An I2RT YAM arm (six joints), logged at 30 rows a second.
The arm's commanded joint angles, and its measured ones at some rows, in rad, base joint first. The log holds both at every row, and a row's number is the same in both.
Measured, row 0:
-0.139 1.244 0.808 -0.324 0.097 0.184
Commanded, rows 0 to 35:
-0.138 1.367 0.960 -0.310 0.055 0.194
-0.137 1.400 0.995 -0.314 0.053 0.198
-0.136 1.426 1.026 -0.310 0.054 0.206
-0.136 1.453 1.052 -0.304 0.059 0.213
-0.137 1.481 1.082 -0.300 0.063 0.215
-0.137 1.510 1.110 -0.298 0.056 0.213
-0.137 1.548 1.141 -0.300 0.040 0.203
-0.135 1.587 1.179 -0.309 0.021 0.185
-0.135 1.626 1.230 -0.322 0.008 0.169
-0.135 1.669 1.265 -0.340 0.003 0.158
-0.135 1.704 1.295 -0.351 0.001 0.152
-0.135 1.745 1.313 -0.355 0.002 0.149
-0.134 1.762 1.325 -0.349 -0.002 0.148
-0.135 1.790 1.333 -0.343 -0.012 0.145
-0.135 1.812 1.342 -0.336 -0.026 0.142
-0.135 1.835 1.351 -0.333 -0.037 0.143
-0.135 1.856 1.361 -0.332 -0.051 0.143
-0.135 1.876 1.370 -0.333 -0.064 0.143
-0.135 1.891 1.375 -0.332 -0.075 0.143
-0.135 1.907 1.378 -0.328 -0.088 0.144
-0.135 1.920 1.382 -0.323 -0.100 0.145
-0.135 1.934 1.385 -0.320 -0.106 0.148
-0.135 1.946 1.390 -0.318 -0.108 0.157
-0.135 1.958 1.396 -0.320 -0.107 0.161
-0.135 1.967 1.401 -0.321 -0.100 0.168
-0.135 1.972 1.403 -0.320 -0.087 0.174
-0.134 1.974 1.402 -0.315 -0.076 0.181
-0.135 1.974 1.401 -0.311 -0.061 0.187
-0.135 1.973 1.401 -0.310 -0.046 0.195
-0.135 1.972 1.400 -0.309 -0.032 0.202
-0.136 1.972 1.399 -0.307 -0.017 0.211
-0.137 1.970 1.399 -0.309 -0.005 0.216
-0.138 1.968 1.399 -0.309 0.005 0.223
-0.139 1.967 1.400 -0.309 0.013 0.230
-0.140 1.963 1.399 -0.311 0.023 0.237
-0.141 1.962 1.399 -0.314 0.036 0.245
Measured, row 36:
-0.138 1.972 1.373 -0.324 -0.024 0.208
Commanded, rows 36 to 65:
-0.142 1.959 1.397 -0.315 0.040 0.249
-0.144 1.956 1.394 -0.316 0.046 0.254
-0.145 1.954 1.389 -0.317 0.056 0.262
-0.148 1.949 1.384 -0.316 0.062 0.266
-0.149 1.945 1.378 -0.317 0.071 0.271
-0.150 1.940 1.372 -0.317 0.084 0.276
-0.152 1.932 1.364 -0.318 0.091 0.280
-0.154 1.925 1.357 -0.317 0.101 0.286
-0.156 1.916 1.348 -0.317 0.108 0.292
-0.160 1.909 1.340 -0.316 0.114 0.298
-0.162 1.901 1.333 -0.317 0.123 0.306
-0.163 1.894 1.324 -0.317 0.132 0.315
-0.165 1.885 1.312 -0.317 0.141 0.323
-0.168 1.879 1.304 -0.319 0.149 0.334
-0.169 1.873 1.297 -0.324 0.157 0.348
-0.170 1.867 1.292 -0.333 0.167 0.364
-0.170 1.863 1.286 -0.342 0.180 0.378
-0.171 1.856 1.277 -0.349 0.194 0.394
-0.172 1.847 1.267 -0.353 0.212 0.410
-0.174 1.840 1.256 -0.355 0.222 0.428
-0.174 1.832 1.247 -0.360 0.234 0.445
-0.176 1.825 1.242 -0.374 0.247 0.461
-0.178 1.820 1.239 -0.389 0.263 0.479
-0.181 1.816 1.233 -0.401 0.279 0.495
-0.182 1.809 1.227 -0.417 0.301 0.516
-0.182 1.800 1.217 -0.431 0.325 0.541
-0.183 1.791 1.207 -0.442 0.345 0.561
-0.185 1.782 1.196 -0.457 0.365 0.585
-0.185 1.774 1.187 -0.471 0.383 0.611
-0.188 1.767 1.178 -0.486 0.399 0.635
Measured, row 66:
-0.167 1.814 1.214 -0.399 0.255 0.501
